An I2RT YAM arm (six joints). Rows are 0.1 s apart.
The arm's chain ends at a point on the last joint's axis. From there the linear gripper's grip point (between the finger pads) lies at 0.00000 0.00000 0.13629 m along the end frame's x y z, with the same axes.
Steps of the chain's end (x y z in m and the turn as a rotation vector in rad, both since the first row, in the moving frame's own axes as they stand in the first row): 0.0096 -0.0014 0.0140 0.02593 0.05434 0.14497; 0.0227 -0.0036 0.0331 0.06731 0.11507 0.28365; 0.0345 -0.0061 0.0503 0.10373 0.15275 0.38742; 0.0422 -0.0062 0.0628 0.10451 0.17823 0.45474; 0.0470 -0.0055 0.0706 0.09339 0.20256 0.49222; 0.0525 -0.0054 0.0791 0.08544 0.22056 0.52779
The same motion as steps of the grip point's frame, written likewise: 0.0172 -0.0044 0.0138 0.02593 0.05434 0.14497; 0.0394 -0.0104 0.0319 0.06731 0.11507 0.28365; 0.0574 -0.0158 0.0480 0.10373 0.15275 0.38742; 0.0687 -0.0144 0.0600 0.10451 0.17823 0.45474; 0.0763 -0.0110 0.0673 0.09339 0.20256 0.49222; 0.0839 -0.0087 0.0754 0.08544 0.22056 0.52779
